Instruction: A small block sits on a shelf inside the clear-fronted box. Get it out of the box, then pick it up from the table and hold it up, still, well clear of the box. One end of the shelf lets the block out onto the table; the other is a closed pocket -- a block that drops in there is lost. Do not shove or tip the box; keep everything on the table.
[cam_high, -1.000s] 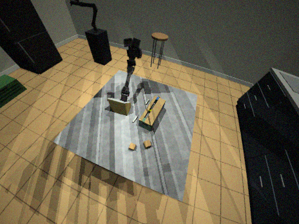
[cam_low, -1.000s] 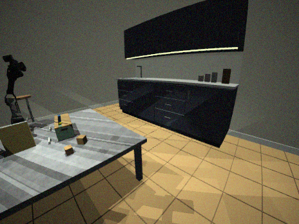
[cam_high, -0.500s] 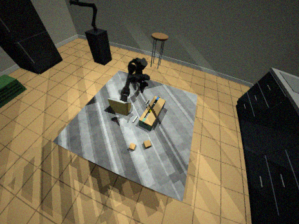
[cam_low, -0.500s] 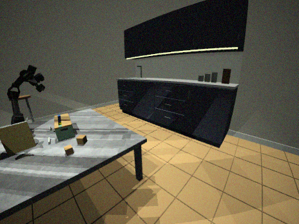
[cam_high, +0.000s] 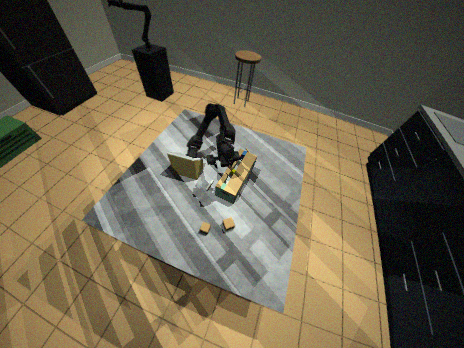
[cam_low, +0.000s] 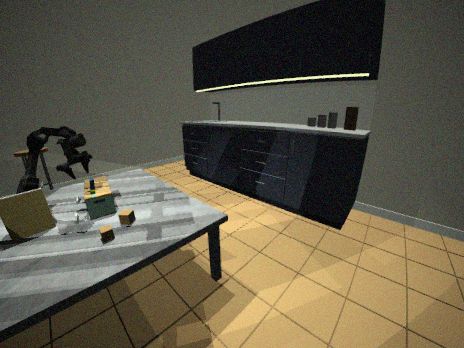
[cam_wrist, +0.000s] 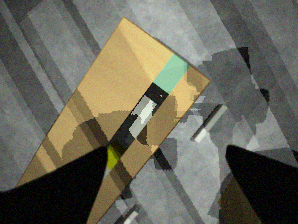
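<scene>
The box is 170 mm below my gripper tip, 110 mm to the left of it and 30 mm ahead of it.
</scene>
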